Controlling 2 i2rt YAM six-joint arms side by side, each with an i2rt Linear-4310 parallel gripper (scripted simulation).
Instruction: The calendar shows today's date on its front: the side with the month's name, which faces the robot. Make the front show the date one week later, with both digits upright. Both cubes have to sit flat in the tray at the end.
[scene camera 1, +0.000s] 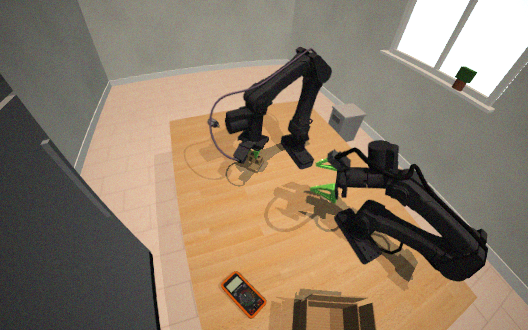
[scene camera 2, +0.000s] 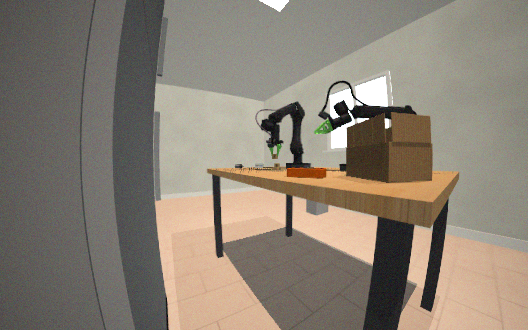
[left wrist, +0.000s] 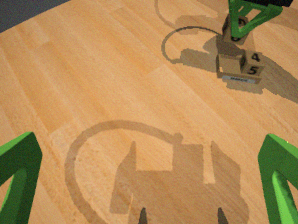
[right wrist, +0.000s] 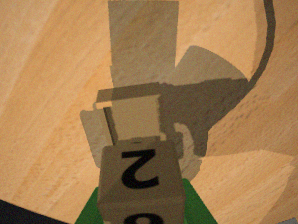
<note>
In view: my left gripper (scene camera 1: 313, 176) and a cardboard box (scene camera 2: 371, 153).
My left gripper is seen too in the left wrist view (left wrist: 149, 145). The left wrist view does not show the cardboard box: it is out of frame. The right wrist view misses the cardboard box: it is out of frame.
</note>
